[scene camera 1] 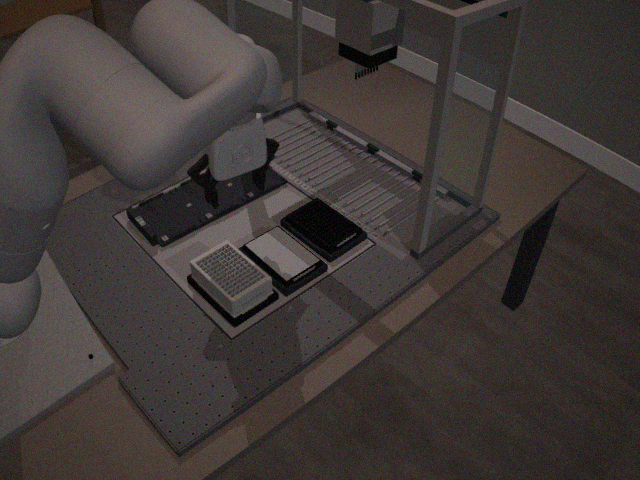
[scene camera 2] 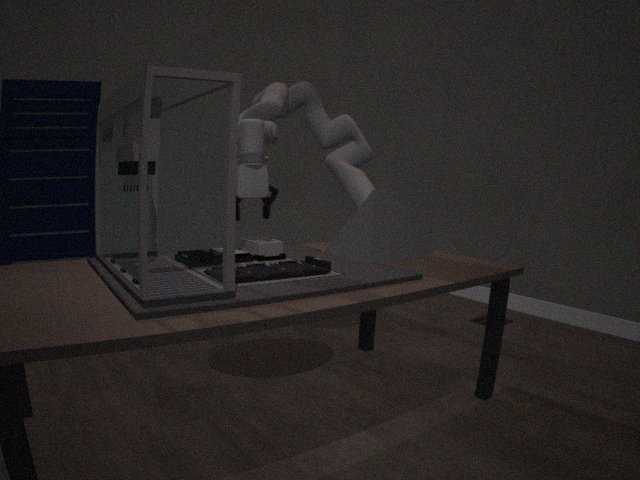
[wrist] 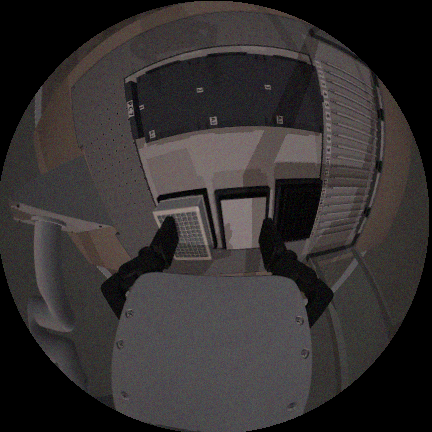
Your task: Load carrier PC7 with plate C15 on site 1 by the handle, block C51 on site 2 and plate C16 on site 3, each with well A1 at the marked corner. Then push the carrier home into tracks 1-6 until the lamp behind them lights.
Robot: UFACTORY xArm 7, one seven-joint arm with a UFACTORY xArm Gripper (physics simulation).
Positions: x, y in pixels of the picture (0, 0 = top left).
Labels:
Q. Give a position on a pipetting head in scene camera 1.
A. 369, 40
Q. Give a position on a dark carrier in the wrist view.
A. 222, 89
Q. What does my gripper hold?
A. Nothing.

